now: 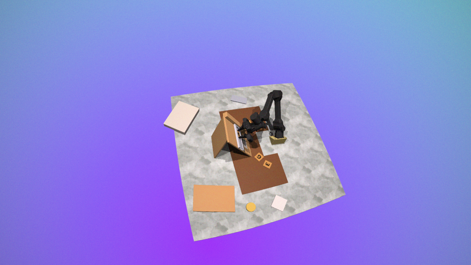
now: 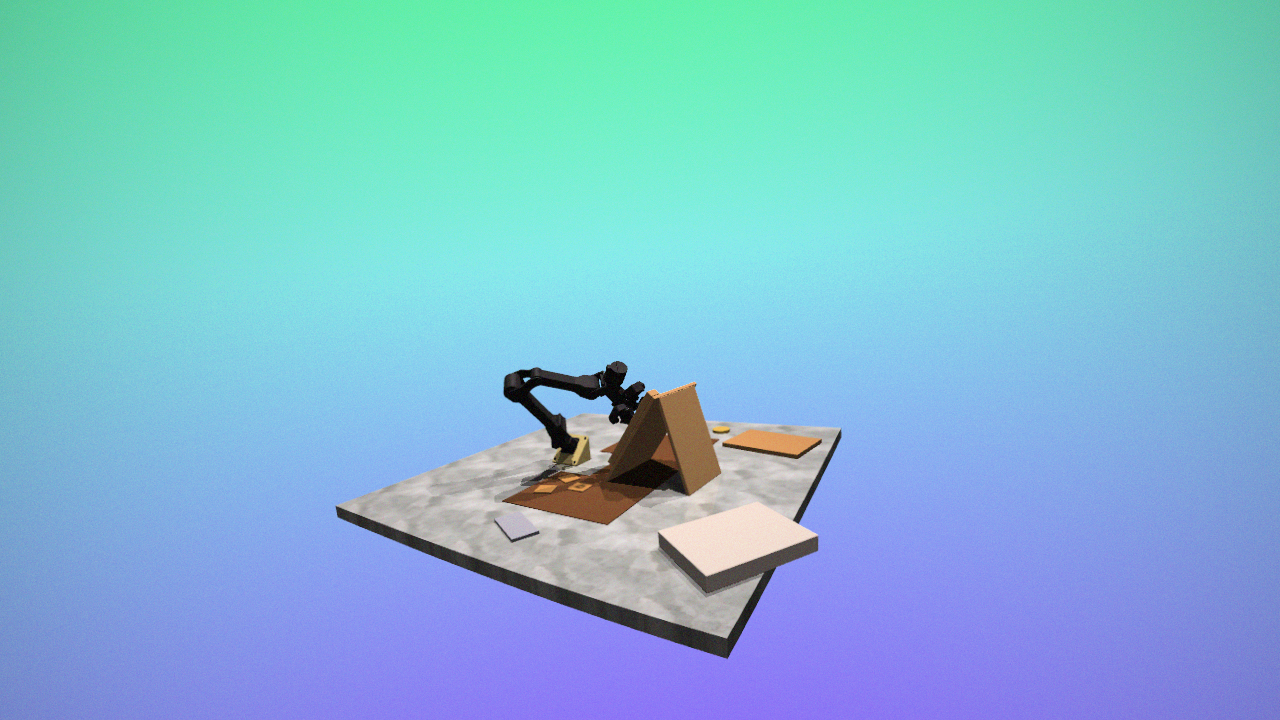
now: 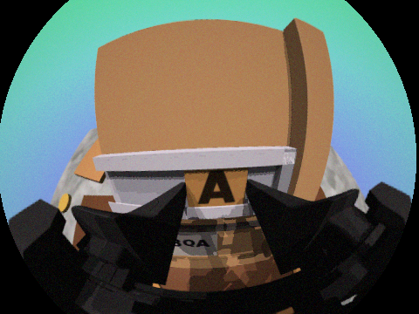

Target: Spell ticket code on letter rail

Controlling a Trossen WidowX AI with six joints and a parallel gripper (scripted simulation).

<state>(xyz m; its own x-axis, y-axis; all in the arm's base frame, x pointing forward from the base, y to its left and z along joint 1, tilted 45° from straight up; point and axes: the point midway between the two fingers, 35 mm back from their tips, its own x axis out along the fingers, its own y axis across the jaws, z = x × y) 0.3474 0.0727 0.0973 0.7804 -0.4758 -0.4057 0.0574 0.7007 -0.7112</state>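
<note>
My gripper tip is 5 cm past the white ticket, 4 cm to the right of it and 8 cm above it. Round my gripper tip: grey card (14 cm behind, 46 cm to the right, 16 cm below); orange panel (25 cm ahead, 42 cm to the left, 16 cm below); brown mat (17 cm behind, 3 cm to the left, 16 cm below).
</note>
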